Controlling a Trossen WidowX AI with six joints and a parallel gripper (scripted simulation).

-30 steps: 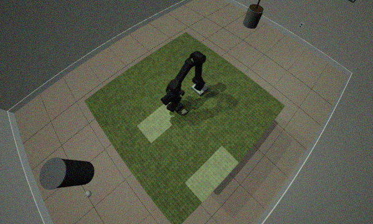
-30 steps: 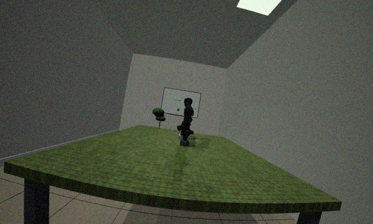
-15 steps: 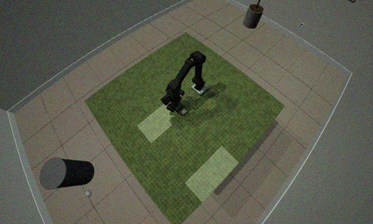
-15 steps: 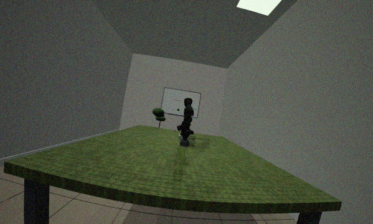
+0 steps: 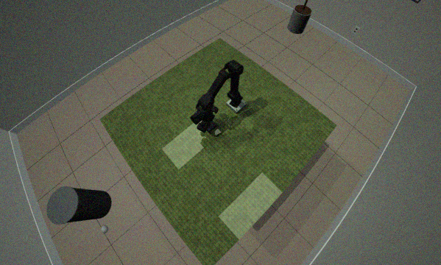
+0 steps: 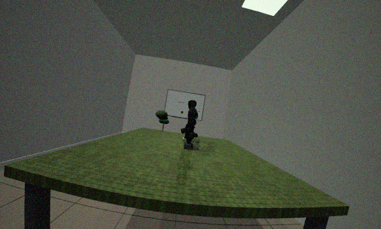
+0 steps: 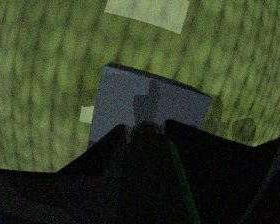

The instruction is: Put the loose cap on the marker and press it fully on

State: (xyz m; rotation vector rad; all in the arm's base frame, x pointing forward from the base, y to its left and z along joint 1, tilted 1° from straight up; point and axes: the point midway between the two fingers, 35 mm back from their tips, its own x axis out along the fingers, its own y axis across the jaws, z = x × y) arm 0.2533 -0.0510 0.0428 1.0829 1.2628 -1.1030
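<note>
Now: the block 2 cm below my gripper tip. The rest, counted from my gripper tip: green cap 5 cm above.
</note>
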